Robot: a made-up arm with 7 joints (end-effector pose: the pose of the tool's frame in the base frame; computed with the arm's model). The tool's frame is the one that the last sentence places. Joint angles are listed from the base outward.
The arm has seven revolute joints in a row. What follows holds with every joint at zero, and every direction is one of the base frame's.
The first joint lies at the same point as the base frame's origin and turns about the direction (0, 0.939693, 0.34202), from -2.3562 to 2.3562 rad.
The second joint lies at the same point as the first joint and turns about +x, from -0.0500 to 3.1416 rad.
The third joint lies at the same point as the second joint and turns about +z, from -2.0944 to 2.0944 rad.
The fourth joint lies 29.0 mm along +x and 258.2 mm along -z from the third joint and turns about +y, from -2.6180 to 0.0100 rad.
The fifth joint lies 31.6 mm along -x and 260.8 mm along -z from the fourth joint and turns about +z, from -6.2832 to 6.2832 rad.
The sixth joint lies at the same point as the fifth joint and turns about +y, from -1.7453 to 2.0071 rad.
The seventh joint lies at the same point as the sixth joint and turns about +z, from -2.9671 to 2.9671 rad.
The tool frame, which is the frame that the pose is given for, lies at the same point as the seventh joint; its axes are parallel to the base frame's.
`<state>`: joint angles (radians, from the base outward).
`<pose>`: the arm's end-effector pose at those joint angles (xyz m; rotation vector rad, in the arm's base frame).
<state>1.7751 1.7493 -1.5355 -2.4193 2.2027 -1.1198 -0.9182</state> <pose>-0.2326 0.0277 0.0527 0.3407 0.8762 0.4024</pose>
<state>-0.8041 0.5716 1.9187 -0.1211 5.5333 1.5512 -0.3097</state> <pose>0.3547 0.2547 -0.2855 -0.6690 0.2415 0.5085</pose>
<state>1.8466 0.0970 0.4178 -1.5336 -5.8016 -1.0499 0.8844</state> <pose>-0.3789 0.0933 -0.1435 0.7124 -1.2675 0.9225</pose>
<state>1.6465 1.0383 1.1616 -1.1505 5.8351 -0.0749 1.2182</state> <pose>-0.1625 0.4347 0.0634 1.3868 -0.5015 0.1659</pose>
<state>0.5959 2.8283 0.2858 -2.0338 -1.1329 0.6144 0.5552</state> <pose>0.3217 0.0399 0.0164 -1.4841 0.6945 2.1991</pose>
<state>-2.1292 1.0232 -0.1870 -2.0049 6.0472 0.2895 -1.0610</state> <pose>-0.0004 -0.0446 0.3274 -1.9064 1.3836 -0.2585</pose>
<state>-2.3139 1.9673 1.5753 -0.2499 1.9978 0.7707 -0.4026</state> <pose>-0.0642 0.5044 0.1204 1.3779 1.3375 0.2936</pose>
